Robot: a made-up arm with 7 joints. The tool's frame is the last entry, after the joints.
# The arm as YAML. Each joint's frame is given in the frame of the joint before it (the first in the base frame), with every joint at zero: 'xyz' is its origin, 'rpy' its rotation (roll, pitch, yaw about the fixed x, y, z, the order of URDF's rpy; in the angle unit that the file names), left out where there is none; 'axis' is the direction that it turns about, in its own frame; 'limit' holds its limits. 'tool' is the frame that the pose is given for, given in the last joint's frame.
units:
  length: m
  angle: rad
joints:
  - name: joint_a
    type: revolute
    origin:
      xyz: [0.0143, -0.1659, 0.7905]
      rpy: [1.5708, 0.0, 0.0]
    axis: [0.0, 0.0, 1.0]
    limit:
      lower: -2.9
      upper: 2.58
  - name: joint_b
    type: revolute
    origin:
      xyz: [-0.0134, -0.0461, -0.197]
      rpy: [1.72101, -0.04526, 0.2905]
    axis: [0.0, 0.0, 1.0]
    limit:
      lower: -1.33
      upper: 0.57
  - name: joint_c
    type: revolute
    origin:
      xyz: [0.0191, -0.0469, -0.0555]
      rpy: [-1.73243, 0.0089, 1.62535]
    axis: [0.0, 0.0, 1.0]
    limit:
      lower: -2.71
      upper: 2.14
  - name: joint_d
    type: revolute
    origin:
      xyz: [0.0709, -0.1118, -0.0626]
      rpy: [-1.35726, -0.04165, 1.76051]
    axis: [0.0, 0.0, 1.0]
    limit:
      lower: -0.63
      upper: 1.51
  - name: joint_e
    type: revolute
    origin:
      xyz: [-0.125, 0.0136, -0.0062]
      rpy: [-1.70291, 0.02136, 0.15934]
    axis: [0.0, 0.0, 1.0]
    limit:
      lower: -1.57
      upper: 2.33
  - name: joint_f
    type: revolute
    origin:
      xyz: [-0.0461, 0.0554, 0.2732]
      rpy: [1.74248, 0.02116, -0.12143]
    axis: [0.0, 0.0, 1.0]
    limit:
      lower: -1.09
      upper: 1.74
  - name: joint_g
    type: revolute
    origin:
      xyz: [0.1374, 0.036, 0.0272]
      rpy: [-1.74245, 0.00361, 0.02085]
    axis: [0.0, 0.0, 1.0]
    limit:
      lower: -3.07
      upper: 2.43
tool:
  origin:
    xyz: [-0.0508, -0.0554, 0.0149]
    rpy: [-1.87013, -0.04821, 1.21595]
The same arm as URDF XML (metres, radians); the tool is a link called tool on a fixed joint. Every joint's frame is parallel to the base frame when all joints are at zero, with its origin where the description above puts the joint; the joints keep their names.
<robot name="arm">
  <joint name="joint_a" type="revolute">
    <parent link="base"/>
    <child link="link1"/>
    <origin xyz="0.0143 -0.1659 0.7905" rpy="0.0000 0.0000 0.0000"/>
    <axis xyz="0 -1 0"/>
    <limit lower="-2.9000" upper="2.5800"/>
  </joint>
  <joint name="joint_b" type="revolute">
    <parent link="link1"/>
    <child link="link2"/>
    <origin xyz="-0.0134 0.1970 -0.0461" rpy="0.0000 0.0000 0.0000"/>
    <axis xyz="0.289692 0.149496 -0.945373"/>
    <limit lower="-1.3300" upper="0.5700"/>
  </joint>
  <joint name="joint_c" type="revolute">
    <parent link="link2"/>
    <child link="link3"/>
    <origin xyz="0.0022 0.0372 0.0653" rpy="0.0000 0.0000 0.0000"/>
    <axis xyz="-0.989783 0.075099 -0.121198"/>
    <limit lower="-2.7100" upper="2.1400"/>
  </joint>
  <joint name="joint_d" type="revolute">
    <parent link="link3"/>
    <child link="link4"/>
    <origin xyz="0.0728 -0.0572 -0.1134" rpy="0.0000 0.0000 0.0000"/>
    <axis xyz="-0.131697 0.989574 -0.058298"/>
    <limit lower="-0.6300" upper="1.5100"/>
  </joint>
  <joint name="joint_e" type="revolute">
    <parent link="link4"/>
    <child link="link5"/>
    <origin xyz="0.0341 -0.0088 -0.1209" rpy="0.0000 0.0000 0.0000"/>
    <axis xyz="1 0 0"/>
    <limit lower="-1.5700" upper="2.3300"/>
  </joint>
  <joint name="joint_f" type="revolute">
    <parent link="link5"/>
    <child link="link6"/>
    <origin xyz="0.2732 -0.0571 -0.0440" rpy="0.0000 0.0000 0.0000"/>
    <axis xyz="-0.170807 0.972341 -0.159307"/>
    <limit lower="-1.0900" upper="1.7400"/>
  </joint>
  <joint name="joint_g" type="revolute">
    <parent link="link6"/>
    <child link="link7"/>
    <origin xyz="0.0279 0.0544 0.1311" rpy="0.0000 0.0000 0.0000"/>
    <axis xyz="1 0 0"/>
    <limit lower="-3.0700" upper="2.4300"/>
  </joint>
  <joint name="tool_fixed" type="fixed">
    <parent link="link7"/>
    <child link="tool"/>
    <origin xyz="0.0149 0.0467 -0.0589" rpy="2.8151 -0.5129 -1.5155"/>
  </joint>
  <link name="base"/>
  <link name="link1"/>
  <link name="link2"/>
  <link name="link3"/>
  <link name="link4"/>
  <link name="link5"/>
  <link name="link6"/>
  <link name="link7"/>
  <link name="tool"/>
</robot>

